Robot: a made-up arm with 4 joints.
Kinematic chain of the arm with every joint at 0, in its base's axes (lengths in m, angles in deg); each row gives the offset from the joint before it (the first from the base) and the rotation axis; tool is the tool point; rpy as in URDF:
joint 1: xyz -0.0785 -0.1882 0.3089 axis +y
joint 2: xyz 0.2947 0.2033 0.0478 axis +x
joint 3: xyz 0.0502 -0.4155 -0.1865 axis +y
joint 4: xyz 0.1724 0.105 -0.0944 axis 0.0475 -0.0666 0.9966
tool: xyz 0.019 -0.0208 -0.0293 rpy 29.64 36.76 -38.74
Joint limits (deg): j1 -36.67..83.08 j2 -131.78..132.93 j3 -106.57..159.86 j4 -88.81..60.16
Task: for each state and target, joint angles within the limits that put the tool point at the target. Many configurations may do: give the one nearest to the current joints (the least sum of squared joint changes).
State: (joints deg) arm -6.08 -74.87 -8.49 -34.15
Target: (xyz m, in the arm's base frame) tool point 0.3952 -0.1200 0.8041
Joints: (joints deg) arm -10.62 -94.82 -41.38 -36.73
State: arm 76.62 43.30 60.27 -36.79
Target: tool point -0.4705 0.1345 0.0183
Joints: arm 80.91 57.14 88.88 -39.58
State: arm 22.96 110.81 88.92 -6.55
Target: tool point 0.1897 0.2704 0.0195
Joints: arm -16.00 77.38 104.58 -9.98
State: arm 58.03 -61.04 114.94 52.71
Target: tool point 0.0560 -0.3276 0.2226
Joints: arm 79.17 -41.33 151.45 60.16
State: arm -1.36 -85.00 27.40 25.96
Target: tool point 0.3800 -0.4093 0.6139
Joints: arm 4.36 -86.07 35.96 27.03
